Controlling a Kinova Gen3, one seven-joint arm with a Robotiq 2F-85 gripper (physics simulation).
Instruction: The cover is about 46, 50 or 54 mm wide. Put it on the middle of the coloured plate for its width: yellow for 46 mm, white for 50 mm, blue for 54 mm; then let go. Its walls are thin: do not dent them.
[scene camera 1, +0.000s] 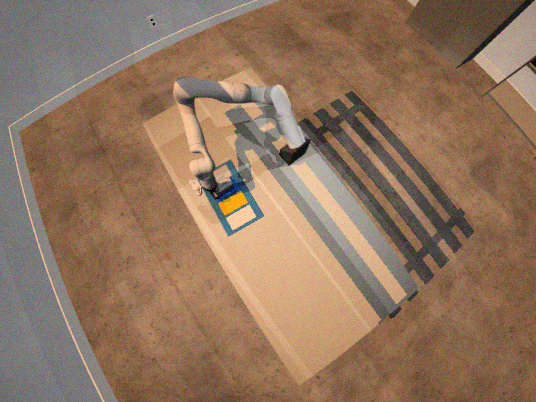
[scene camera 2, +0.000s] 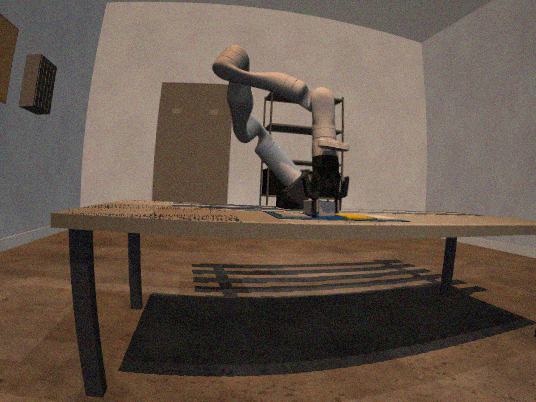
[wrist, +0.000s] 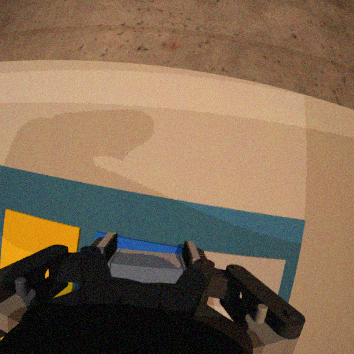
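Pixels of known places: gripper, fingertip midpoint: (scene camera 1: 213, 193) (scene camera 2: 326, 213) (wrist: 149, 248); arm's base, origin of the base link: (scene camera 1: 296, 143) (scene camera 2: 293, 179).
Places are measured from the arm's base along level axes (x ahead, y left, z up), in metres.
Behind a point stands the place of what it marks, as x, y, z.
Observation:
My gripper (scene camera 1: 226, 190) (scene camera 2: 326, 202) (wrist: 149, 248) {0.537, -0.002, -0.107} is shut on the grey cover (scene camera 2: 327, 207) {0.532, 0.000, -0.090} (wrist: 146, 268) {0.531, -0.004, -0.075}, one finger at each side. The cover looks level, low over the blue plate (scene camera 2: 327, 218) (wrist: 142, 243). In the wrist view a blue strip shows past its far edge. Whether its underside touches the plate is too small to tell. The fingers and palm hide part of the cover. The yellow plate (scene camera 1: 233, 203) {0.461, 0.103, -0.116} (scene camera 2: 354, 216) {0.513, 0.091, -0.114} (wrist: 40, 235) {0.522, 0.098, -0.116} is next to the blue one, and the white plate (scene camera 1: 241, 218) {0.461, 0.201, -0.115} lies beyond the yellow.
The plates lie on a teal board (scene camera 1: 259, 215) {0.365, 0.234, -0.120} (wrist: 150, 200) {0.575, 0.005, -0.120} on the wooden table (scene camera 1: 300, 300) {0.397, 0.742, -0.122} (scene camera 2: 175, 227) {0.734, -0.384, -0.138} (wrist: 225, 170) {0.614, -0.055, -0.122}. A pale square (wrist: 250, 270) {0.529, -0.095, -0.116} is at the board's other end, beside the blue plate. The table's edge runs near the board. A shelf rack (scene camera 2: 343, 120) stands behind.

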